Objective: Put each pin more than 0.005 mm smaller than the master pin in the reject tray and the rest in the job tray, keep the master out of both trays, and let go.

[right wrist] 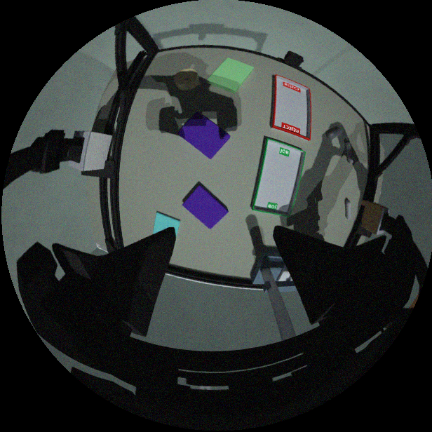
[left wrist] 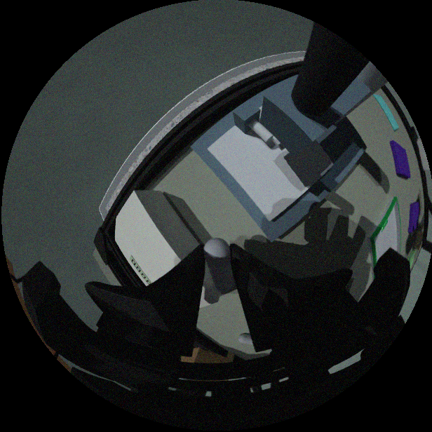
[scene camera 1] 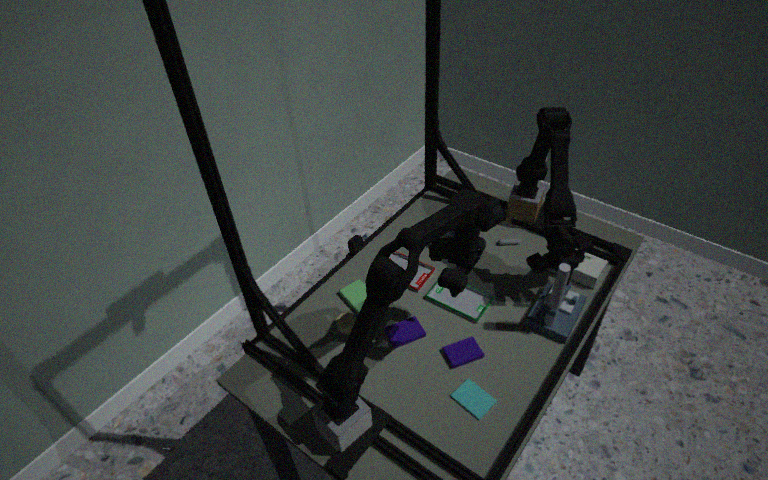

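Seen in the pictures: left arm's base, link origin: (scene camera 1: 527,191); right arm's base, link origin: (scene camera 1: 340,408).
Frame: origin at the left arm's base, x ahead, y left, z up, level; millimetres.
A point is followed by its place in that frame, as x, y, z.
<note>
My left gripper (left wrist: 216,248) is shut on a grey round-ended pin (left wrist: 217,256), above the table between the white box and the gauge stand. Another grey pin (scene camera 1: 506,242) @[169, -14, -97] (left wrist: 245,338) (right wrist: 347,208) lies on the table near the left arm's base. I cannot tell which is the master. The red-rimmed reject tray (scene camera 1: 420,278) @[422, -219, -108] (right wrist: 291,112) and green-rimmed job tray (scene camera 1: 457,300) @[461, -82, -109] (right wrist: 278,175) show no pin in their visible parts. My right gripper (scene camera 1: 453,284) @[591, -43, 104] (right wrist: 225,232) is open and empty, above the job tray in scene camera 1. Shadows hide details behind the trays.
A blue gauge stand (scene camera 1: 548,327) @[479, 190, -81] (left wrist: 231,195) with a tall column stands by the right table edge. Beside it is a white box (scene camera 1: 592,267) @[216, 264, -61] (left wrist: 142,232) with a small display. Two purple blocks (scene camera 1: 463,352) @[641, -2, -96] (scene camera 1: 406,332) @[641, -170, -95], a green block (scene camera 1: 352,293) @[573, -380, -94] and a cyan block (scene camera 1: 474,398) @[756, 68, -105] lie on the table.
</note>
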